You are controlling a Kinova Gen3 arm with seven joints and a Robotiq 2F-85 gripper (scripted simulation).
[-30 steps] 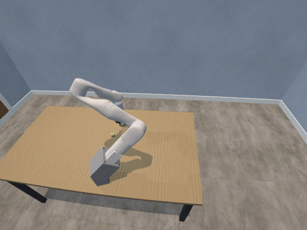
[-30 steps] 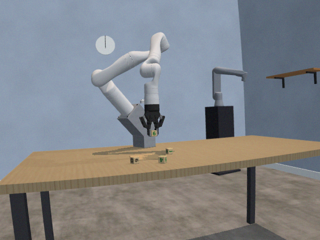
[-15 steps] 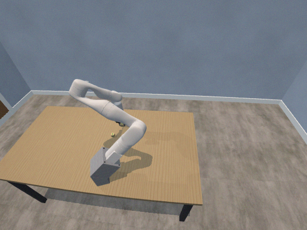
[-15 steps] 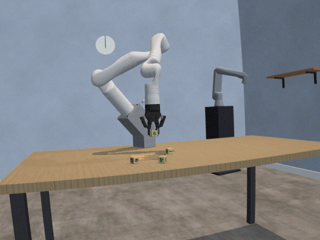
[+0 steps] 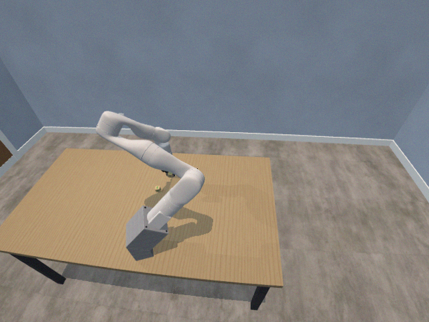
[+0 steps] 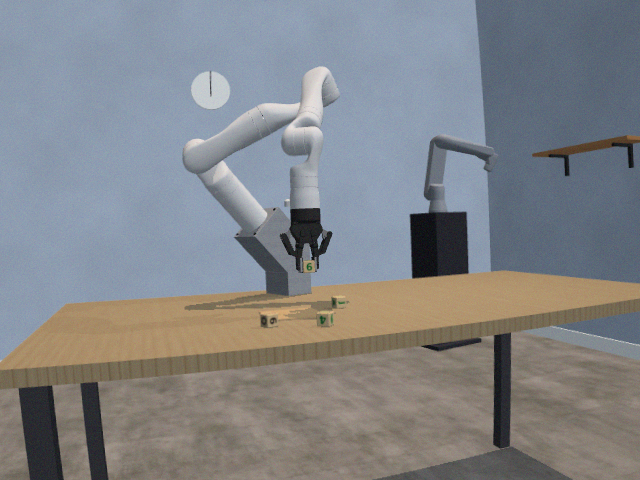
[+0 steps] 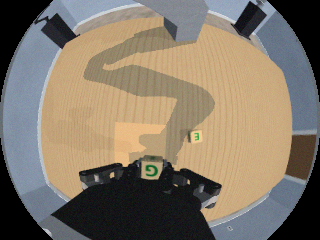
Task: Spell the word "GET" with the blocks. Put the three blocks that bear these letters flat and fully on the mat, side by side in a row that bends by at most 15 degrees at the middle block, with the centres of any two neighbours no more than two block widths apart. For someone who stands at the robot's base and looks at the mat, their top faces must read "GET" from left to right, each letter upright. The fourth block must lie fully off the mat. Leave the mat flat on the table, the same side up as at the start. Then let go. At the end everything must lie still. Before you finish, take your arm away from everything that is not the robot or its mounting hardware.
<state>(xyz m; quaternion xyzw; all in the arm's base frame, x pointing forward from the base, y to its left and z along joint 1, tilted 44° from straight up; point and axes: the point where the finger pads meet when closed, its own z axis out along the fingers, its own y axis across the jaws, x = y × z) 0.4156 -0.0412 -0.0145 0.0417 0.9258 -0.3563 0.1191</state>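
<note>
My gripper is now 120 mm above the mat, 50 mm to the left of it and 10 mm past it. Round my hand: T block (150 mm to the right, 110 mm below, 110 mm ahead); G block (right at my hand).
</note>
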